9 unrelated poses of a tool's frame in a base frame.
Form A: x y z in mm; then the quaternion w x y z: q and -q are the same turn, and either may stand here.
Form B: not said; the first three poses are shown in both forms.
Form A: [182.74 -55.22 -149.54 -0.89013 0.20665 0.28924 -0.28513]
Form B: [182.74 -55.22 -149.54 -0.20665 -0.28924 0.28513 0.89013]
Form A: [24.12 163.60 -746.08 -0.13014 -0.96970 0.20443 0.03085]
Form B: [24.12 163.60 -746.08 0.96970 -0.20443 -0.03085 0.13014]
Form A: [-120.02 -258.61 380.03 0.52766 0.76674 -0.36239 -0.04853]
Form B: [-120.02 -258.61 380.03 0.76674 -0.36239 -0.04853 0.52766]
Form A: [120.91 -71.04 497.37 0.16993 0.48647 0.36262 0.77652]
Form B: [120.91 -71.04 497.37 0.48647 0.36262 0.77652 0.16993]
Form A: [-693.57 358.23 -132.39 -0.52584 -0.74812 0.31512 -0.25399]
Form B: [-693.57 358.23 -132.39 0.74812 -0.31512 0.25399 0.52584]
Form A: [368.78 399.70 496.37 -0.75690 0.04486 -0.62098 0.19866]
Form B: [368.78 399.70 496.37 -0.04486 0.62098 -0.19866 0.75690]
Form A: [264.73 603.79 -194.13 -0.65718 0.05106 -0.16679 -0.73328]
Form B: [264.73 603.79 -194.13 -0.05106 0.16679 0.73328 0.65718]
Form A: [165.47 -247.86 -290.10 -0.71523 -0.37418 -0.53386 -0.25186]
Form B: [165.47 -247.86 -290.10 0.37418 0.53386 0.25186 0.71523]
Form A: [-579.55 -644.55 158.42 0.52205 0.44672 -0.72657 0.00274]
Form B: [-579.55 -644.55 158.42 0.44672 -0.72657 0.00274 0.52205]
